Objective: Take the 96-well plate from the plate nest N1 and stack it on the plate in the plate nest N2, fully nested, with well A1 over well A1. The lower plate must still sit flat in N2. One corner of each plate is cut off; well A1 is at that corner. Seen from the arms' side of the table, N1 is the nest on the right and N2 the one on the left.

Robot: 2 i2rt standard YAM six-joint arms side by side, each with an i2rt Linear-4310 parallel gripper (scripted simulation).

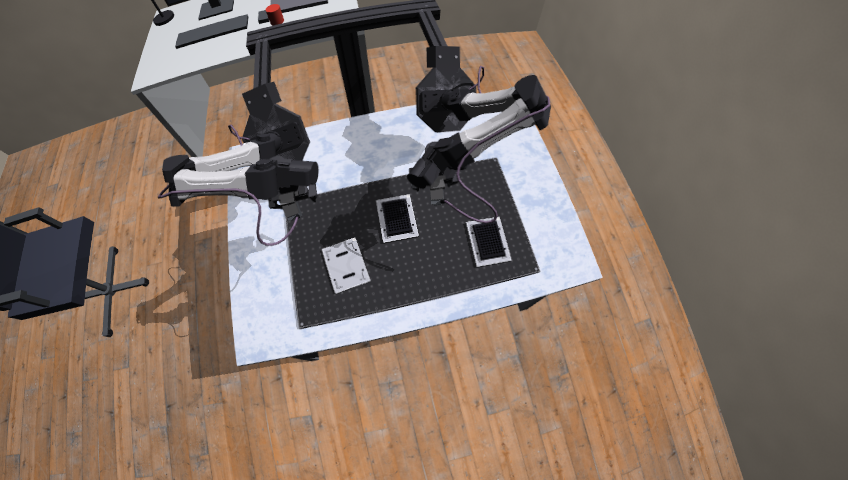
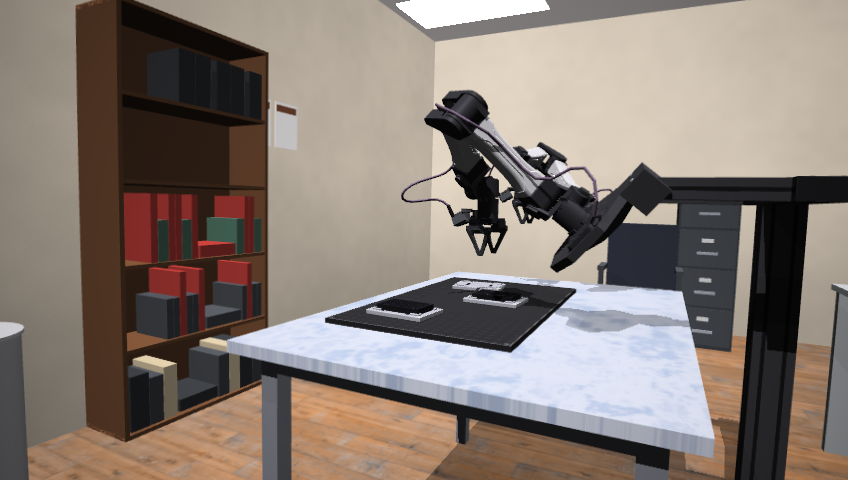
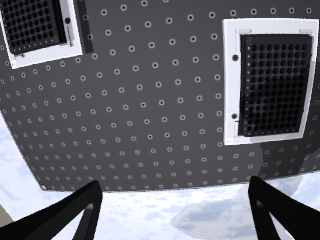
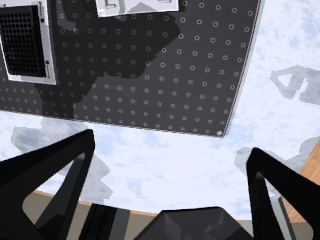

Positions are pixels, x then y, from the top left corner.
Scene:
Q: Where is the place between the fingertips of the right gripper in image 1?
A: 299, 203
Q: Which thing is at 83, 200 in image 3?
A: The left gripper.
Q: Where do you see a white nest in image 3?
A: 255, 26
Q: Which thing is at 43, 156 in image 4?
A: The right gripper.

